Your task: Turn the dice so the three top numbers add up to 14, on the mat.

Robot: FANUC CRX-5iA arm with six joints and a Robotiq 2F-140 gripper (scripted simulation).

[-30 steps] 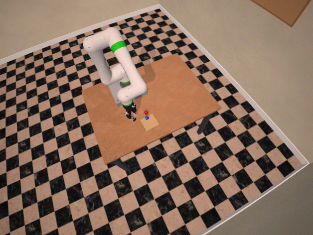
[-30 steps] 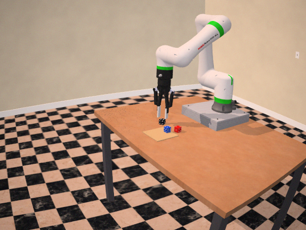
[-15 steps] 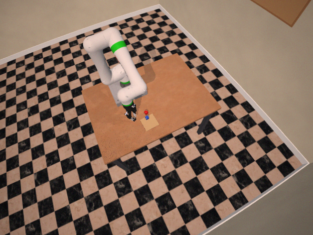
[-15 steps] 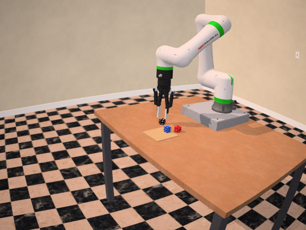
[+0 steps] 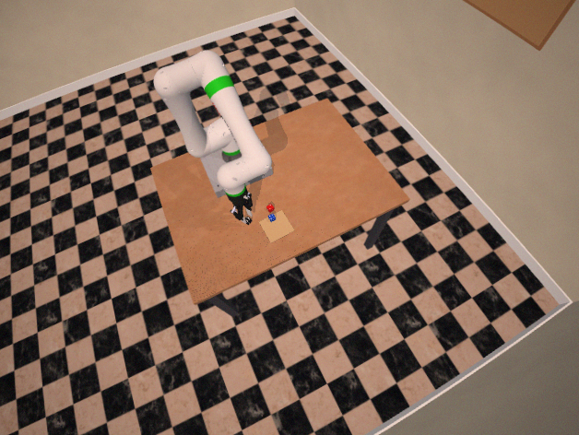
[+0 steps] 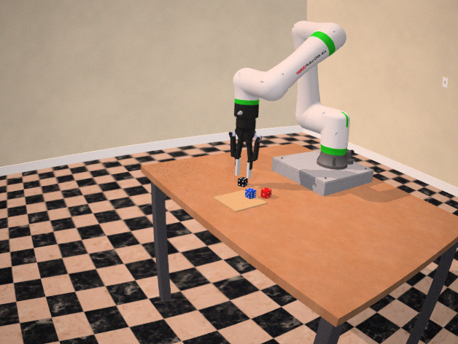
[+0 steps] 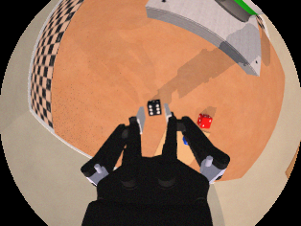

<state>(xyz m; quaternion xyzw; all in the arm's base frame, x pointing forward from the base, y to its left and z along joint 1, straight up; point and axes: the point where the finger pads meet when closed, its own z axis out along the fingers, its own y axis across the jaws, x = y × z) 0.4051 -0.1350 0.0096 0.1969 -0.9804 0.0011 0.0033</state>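
Right now the black die is 60 mm below my hand. From my hand the other things lie so: blue die (60 mm ahead, 110 mm to the left, 50 mm below); then tan mat (100 mm ahead, 110 mm to the left, 70 mm below); then red die (140 mm to the left, 60 mm below).
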